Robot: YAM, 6 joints.
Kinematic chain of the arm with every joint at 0, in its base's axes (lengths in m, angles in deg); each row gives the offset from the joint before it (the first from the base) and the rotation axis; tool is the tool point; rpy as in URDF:
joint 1: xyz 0 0 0.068 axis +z
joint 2: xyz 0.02 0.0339 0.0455 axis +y
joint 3: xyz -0.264 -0.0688 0 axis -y
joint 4: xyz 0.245 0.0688 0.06 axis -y
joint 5: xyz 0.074 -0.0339 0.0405 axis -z
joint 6: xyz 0.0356 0 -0.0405 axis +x
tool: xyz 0 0 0 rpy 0 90 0
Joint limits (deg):
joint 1: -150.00..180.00
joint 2: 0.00..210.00
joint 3: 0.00..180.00
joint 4: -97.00..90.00
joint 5: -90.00..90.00
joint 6: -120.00..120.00
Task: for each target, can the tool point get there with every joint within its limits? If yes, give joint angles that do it. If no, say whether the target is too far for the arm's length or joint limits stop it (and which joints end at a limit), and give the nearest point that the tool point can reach.
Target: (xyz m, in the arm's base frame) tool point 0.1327 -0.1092 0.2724
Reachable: yes | joints -35.57 46.13 13.64 59.94 19.14 -84.36
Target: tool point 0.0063 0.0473 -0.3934
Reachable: no: joint limits stop it (at a limit: joint 2) | nearest point 0.0103 0.0770 -0.3374 | short by 0.064 m
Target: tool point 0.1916 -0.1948 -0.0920
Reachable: yes | joints -51.55 149.62 56.97 -12.42 -54.23 -0.62
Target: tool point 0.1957 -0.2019 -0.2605
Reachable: yes | joints -46.16 191.93 71.15 75.20 -2.17 -32.27
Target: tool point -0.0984 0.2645 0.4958
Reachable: yes | joints 103.80 78.07 89.75 -1.52 -65.89 -10.37
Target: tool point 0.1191 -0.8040 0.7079
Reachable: no: too far | nearest point 0.0763 -0.5151 0.4889 | short by 0.365 m
